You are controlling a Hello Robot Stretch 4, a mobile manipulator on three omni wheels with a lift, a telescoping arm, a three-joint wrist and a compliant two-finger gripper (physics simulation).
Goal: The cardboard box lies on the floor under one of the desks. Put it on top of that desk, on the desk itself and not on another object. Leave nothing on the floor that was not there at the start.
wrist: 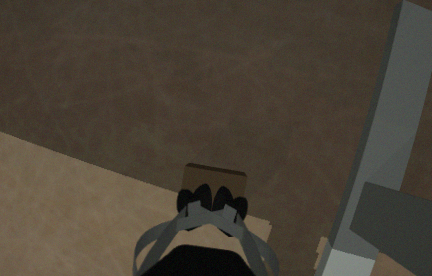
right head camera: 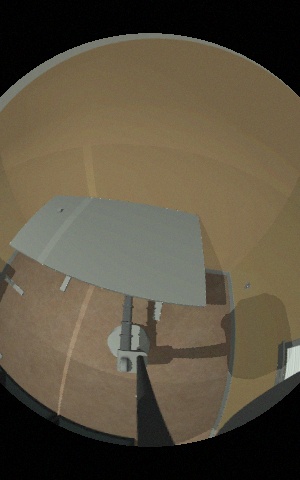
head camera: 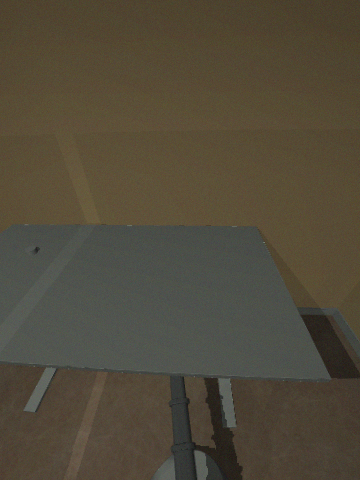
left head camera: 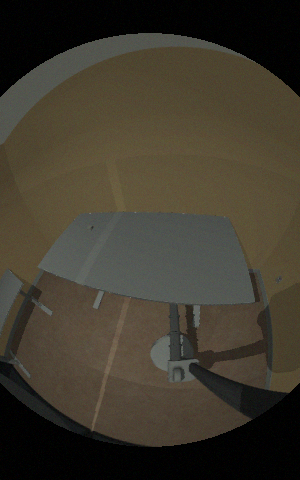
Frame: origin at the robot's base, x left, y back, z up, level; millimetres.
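Where they show: gripper, fingertip midpoint: point(wrist: 212, 200).
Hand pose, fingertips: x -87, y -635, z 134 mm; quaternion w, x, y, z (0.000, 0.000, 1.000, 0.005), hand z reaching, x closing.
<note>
Each offset is from my fingertips to the centre of the thing. Level surfaces: height alone.
The brown cardboard box @(dx +1, dy +16, dz -136 mm) point(wrist: 216, 176) lies on the floor in the wrist view, low and near the middle, partly hidden behind my fingertips. My gripper point(wrist: 212, 200) is shut with its fingertips together. The box shows beyond and below them and is not between them. The grey desk @(dz +789 mm) point(head camera: 175, 305) point(left head camera: 165, 257) point(right head camera: 125, 245) stands in front of me against the wall. My arm reaches in under its front edge, so the gripper and the box do not show in the head views.
A grey leg bar point(wrist: 387, 110) stands at the right of the wrist view. A small object @(dx +766, dy -272, dz +800 mm) point(head camera: 33, 250) point(left head camera: 90, 228) point(right head camera: 60, 210) is at the desk's back left. Another desk point(left head camera: 7, 300) shows at the far left. The wall point(head camera: 180, 175) rises behind the desk.
</note>
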